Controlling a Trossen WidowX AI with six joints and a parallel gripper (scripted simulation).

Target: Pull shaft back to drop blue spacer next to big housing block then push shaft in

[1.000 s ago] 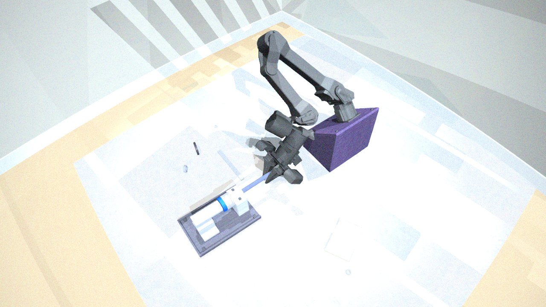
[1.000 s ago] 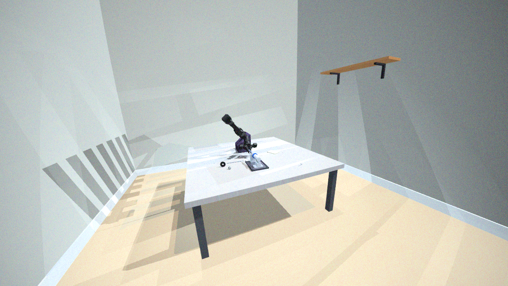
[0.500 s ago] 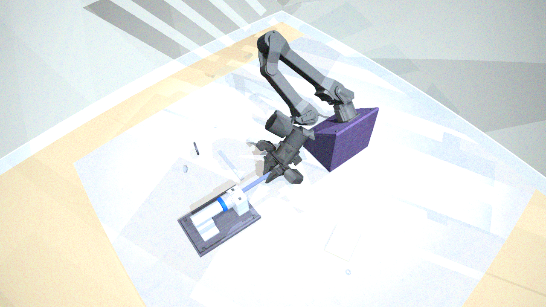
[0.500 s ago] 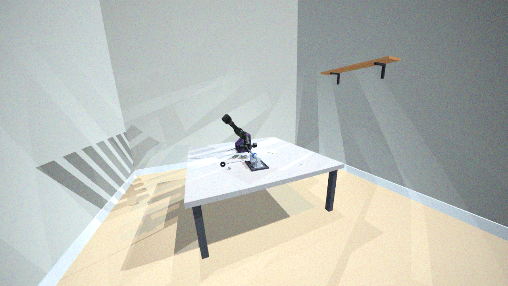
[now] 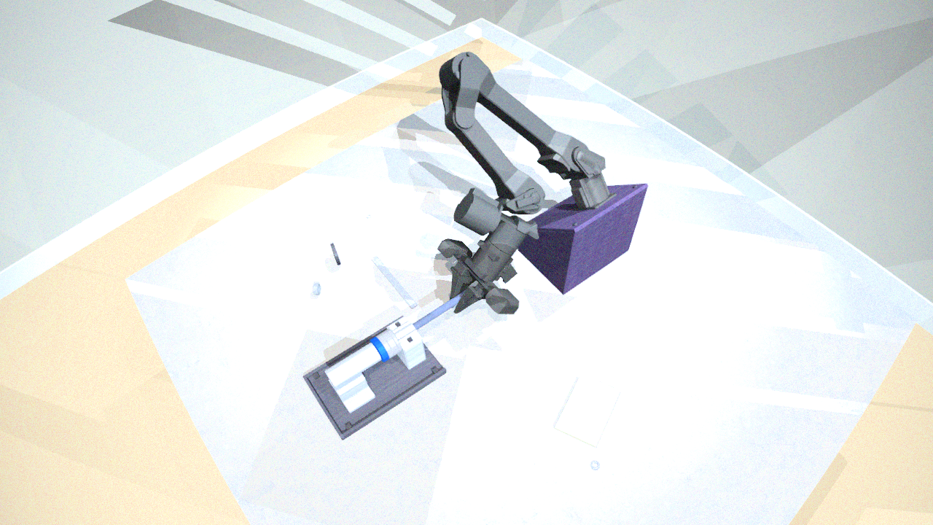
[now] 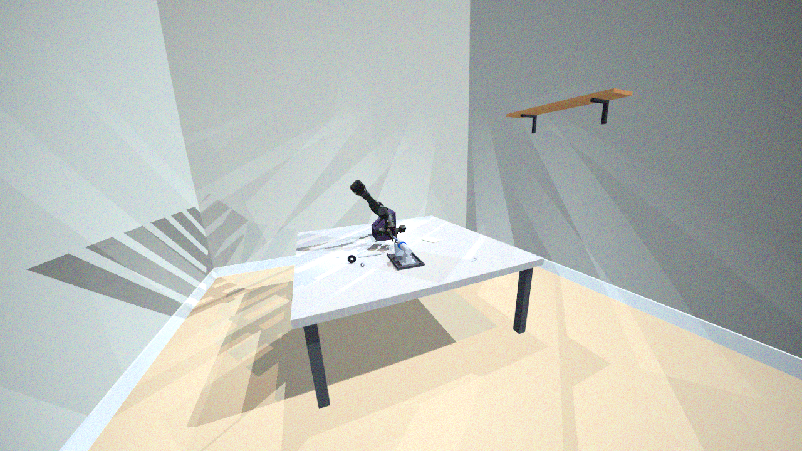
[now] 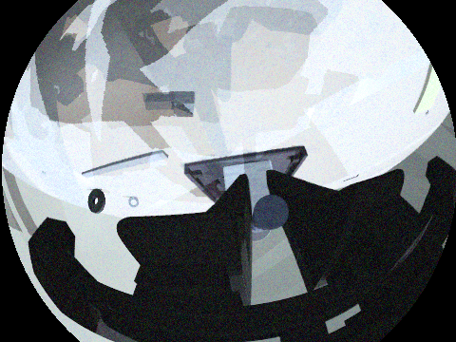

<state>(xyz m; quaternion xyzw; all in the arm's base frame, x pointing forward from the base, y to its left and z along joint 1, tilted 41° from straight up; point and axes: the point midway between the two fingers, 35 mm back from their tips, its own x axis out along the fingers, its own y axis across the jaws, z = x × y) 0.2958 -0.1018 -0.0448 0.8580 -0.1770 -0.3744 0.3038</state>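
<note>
Right now my gripper tip is 6 cm short of the shaft and 2 cm below it. Also, from my gripper tip: blue spacer 16 cm ahead, 2 cm above, 1 cm to the right; black ring 29 cm to the right, 9 cm ahead, 3 cm below; thin metal strip 17 cm to the right, 5 cm below, 3 cm ahead.
</note>
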